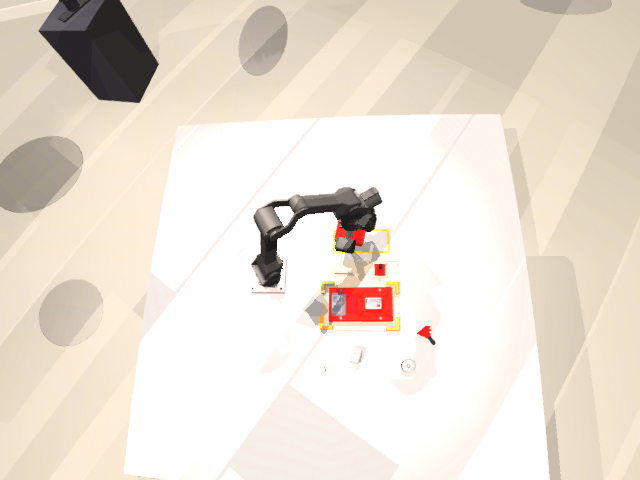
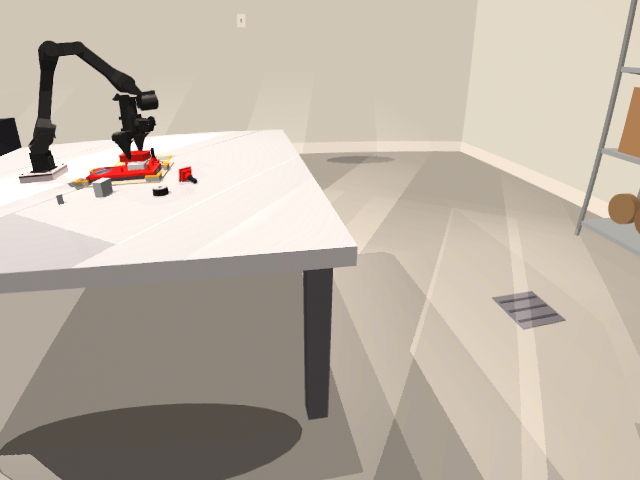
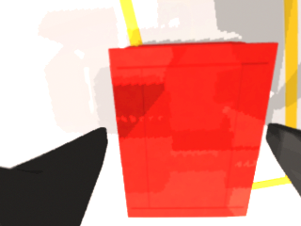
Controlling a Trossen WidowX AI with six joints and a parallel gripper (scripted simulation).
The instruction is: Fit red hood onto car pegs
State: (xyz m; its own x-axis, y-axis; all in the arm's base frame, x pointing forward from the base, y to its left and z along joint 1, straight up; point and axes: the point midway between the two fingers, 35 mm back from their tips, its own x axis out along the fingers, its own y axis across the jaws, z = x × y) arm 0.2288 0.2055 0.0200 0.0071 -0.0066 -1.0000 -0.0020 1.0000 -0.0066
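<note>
My gripper tip is now 12 cm short of the grey engine block, 22 cm to the left of it and 1 cm below it. The rest, counted from my gripper tip: red hood: right at my gripper tip.
</note>
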